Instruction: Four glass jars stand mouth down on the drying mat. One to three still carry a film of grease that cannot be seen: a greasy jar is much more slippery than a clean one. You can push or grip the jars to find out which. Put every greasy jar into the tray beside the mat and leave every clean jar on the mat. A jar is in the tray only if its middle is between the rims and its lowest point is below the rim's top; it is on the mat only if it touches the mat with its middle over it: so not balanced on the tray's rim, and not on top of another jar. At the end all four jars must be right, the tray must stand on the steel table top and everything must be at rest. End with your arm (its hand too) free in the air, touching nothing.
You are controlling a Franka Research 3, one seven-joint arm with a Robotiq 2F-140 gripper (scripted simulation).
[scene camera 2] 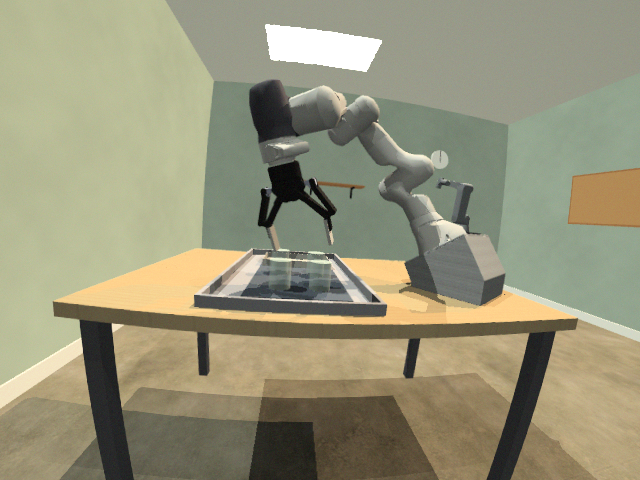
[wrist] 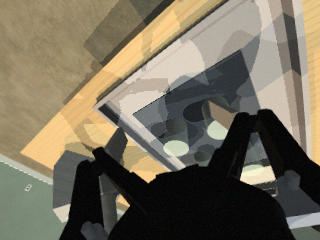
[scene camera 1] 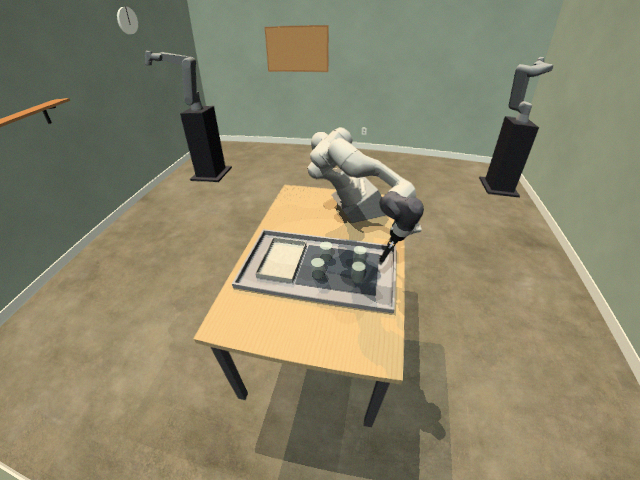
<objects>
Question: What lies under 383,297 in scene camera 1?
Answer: A rimmed steel top.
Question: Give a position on a jar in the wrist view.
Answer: At 176,136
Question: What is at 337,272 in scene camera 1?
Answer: A dark drying mat.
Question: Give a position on a dark drying mat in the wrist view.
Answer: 229,78
</objects>
